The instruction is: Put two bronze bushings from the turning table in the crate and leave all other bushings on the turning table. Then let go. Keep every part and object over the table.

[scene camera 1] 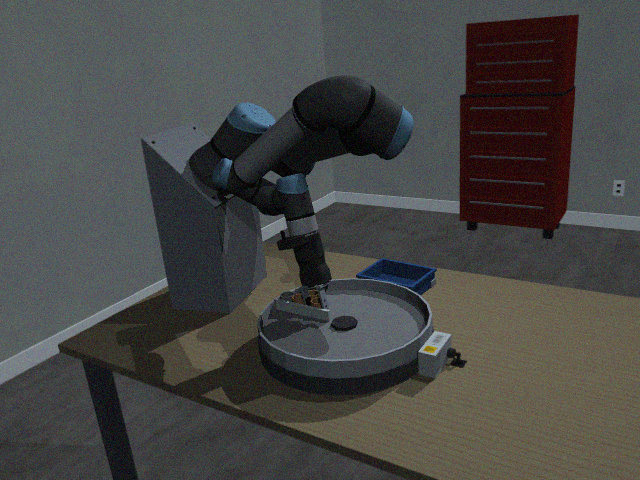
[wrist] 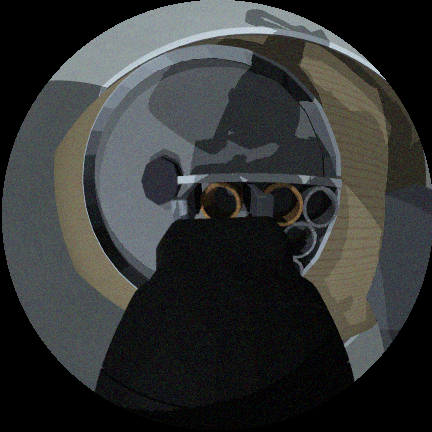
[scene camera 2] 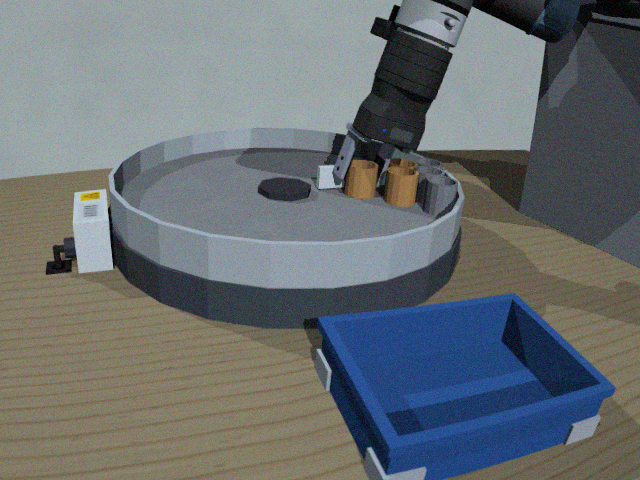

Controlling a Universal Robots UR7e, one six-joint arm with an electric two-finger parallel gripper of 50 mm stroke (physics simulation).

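Places are measured from the arm's base along level axes (x left, y back, z up), in centimetres.
Where they show: gripper, fingertip midpoint: (scene camera 1: 317, 309) (wrist: 222, 191) (scene camera 2: 356, 179); arm's base, origin of the base link: (scene camera 1: 212, 173).
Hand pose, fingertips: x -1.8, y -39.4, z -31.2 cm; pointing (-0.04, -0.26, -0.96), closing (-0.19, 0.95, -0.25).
Things, the pixels of their top centre, and the offset from my fingertips. "spot": a spot on its surface instead.
- upright bronze bushing, middle of its top: (wrist: 218, 203) (scene camera 2: 362, 163) (scene camera 1: 317, 300) dx +0.7, dy +0.4, dz +2.3 cm
- second bronze bushing, middle of its top: (wrist: 282, 204) (scene camera 2: 402, 162) (scene camera 1: 299, 296) dx -0.4, dy +6.0, dz +2.3 cm
- third bronze bushing, middle of its top: (scene camera 2: 402, 171) dx +3.2, dy +4.7, dz +2.3 cm
- blue crate, middle of its top: (scene camera 2: 468, 355) (scene camera 1: 396, 271) dx +33.9, dy +0.0, dz -1.8 cm
- straight light barrier, surface spot: (wrist: 250, 178) (scene camera 1: 304, 305) spot: dx -2.0, dy +2.7, dz +1.4 cm
- dark hub, middle of its top: (scene camera 2: 284, 185) (wrist: 157, 180) (scene camera 1: 344, 321) dx +0.1, dy -8.8, dz -0.7 cm
- white box, middle of its top: (scene camera 2: 90, 205) (scene camera 1: 435, 342) dx +4.7, dy -31.7, dz -1.0 cm
My gripper (scene camera 1: 315, 296) (scene camera 2: 362, 169) (wrist: 222, 191) is tilted and low in the turning table (scene camera 1: 382, 330) (scene camera 2: 268, 263) (wrist: 125, 125), shut on an upright bronze bushing (scene camera 2: 360, 183) (wrist: 239, 201), with one finger on each side. A second bronze bushing (scene camera 2: 404, 162) (wrist: 301, 204) stands right beyond the finger on the pedestal side. A third bronze bushing (scene camera 2: 401, 190) stands in front of it in scene camera 2 and is hidden in the wrist view. Several grey bushings (scene camera 2: 439, 196) (wrist: 315, 241) stand by the rim. The blue crate (scene camera 1: 408, 271) (scene camera 2: 480, 439) is empty.
A straight light barrier (scene camera 1: 302, 311) (scene camera 2: 328, 177) (wrist: 250, 178) runs beside the bushings. A dark hub (scene camera 1: 344, 323) (scene camera 2: 284, 189) (wrist: 160, 181) sits mid-table. The rim stands between bushings and crate. A white box (scene camera 1: 434, 356) (scene camera 2: 93, 237) is attached outside. The grey pedestal (scene camera 1: 199, 248) (scene camera 2: 573, 155) is close by.
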